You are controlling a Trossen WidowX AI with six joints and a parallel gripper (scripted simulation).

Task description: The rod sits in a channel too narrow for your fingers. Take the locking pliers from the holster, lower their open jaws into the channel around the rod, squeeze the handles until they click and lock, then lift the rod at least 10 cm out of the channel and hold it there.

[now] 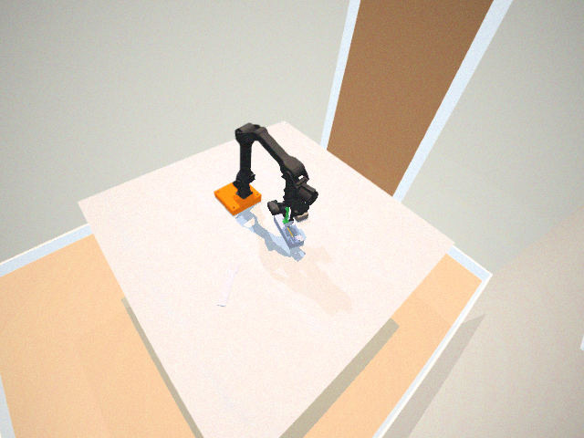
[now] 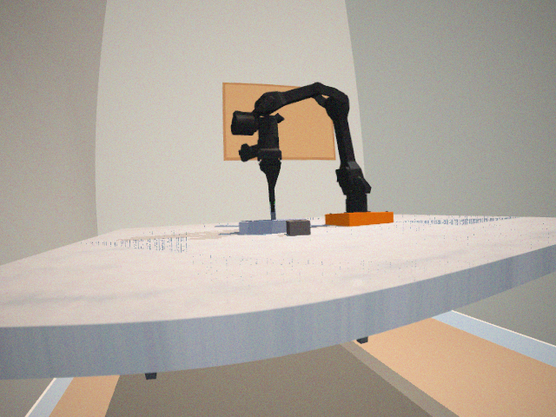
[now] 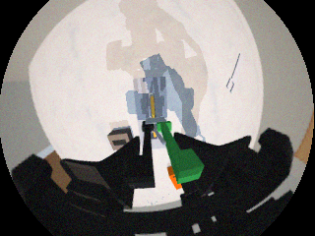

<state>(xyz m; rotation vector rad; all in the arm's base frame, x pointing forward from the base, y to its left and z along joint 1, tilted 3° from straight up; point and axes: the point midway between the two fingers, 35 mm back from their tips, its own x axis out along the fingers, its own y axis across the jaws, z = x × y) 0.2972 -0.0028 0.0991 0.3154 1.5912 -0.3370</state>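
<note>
My gripper tip is now 90 mm above the yellow rod. Also, from my gripper tip: pale blue channel block 100 mm below; then grey holster 20 mm behind, 110 mm to the left, 100 mm below; then black handle 10 mm ahead, 10 mm to the left.
</note>
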